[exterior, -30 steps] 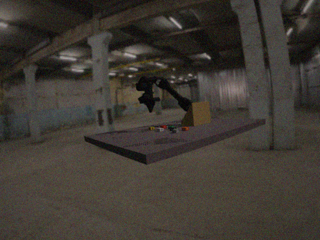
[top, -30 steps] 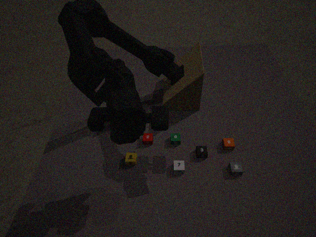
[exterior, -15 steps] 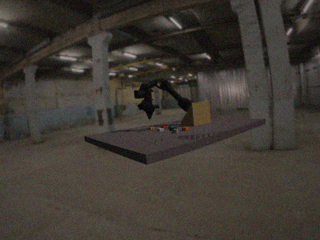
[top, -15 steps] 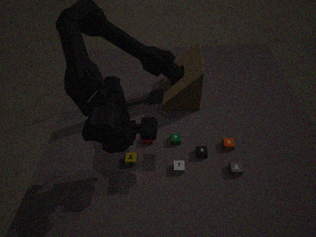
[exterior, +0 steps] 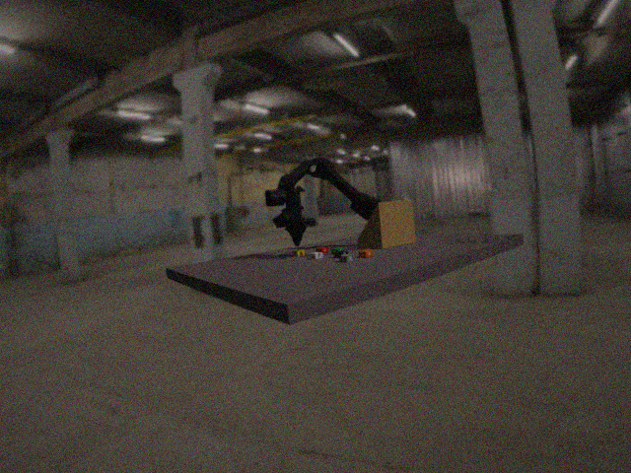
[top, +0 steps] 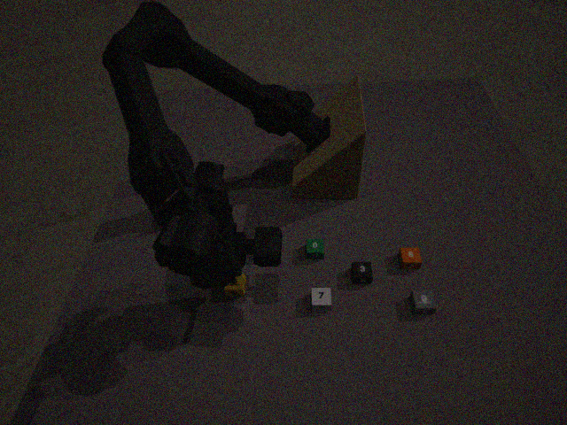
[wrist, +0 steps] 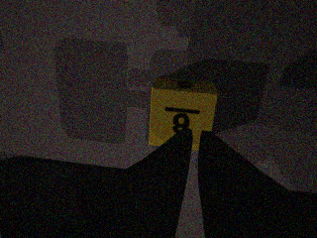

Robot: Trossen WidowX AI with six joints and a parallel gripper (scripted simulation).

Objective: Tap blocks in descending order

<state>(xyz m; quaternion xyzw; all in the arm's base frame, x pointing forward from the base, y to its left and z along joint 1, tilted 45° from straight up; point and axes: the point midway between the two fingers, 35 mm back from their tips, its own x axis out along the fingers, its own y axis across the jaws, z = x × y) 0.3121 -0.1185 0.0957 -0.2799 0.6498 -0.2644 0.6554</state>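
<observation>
My gripper tip is now 2 cm above the yellow block and 1 cm to the right of it. Round my gripper tip: white block 15 cm to the left, 3 cm ahead, 2 cm below; green block 14 cm to the left, 8 cm behind, 2 cm below; red block 8 cm behind, 5 cm to the left, 2 cm below.
</observation>
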